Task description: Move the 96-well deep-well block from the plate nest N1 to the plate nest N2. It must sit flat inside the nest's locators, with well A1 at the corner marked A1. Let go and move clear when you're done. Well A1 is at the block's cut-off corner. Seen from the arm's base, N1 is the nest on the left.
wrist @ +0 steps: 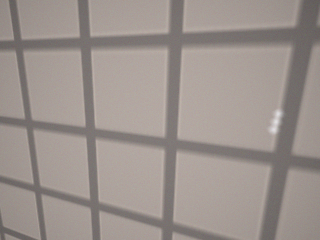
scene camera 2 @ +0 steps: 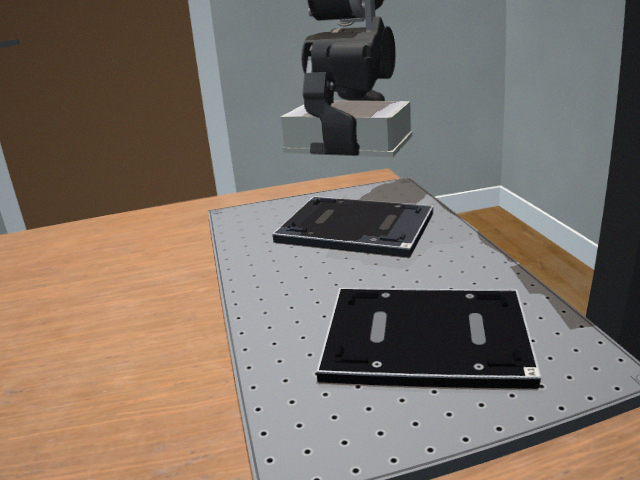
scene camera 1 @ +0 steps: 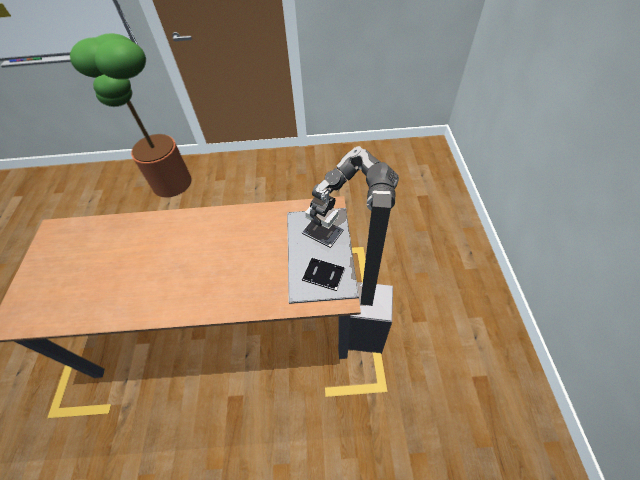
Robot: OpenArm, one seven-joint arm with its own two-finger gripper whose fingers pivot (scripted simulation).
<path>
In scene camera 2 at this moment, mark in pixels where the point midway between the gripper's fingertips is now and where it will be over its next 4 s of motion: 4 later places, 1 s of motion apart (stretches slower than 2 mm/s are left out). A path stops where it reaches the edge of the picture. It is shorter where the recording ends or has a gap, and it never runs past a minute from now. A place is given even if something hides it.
My gripper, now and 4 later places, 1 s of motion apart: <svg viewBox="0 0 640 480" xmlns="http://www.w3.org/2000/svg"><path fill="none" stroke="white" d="M349 142L360 192L356 210L355 208L357 208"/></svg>
</path>
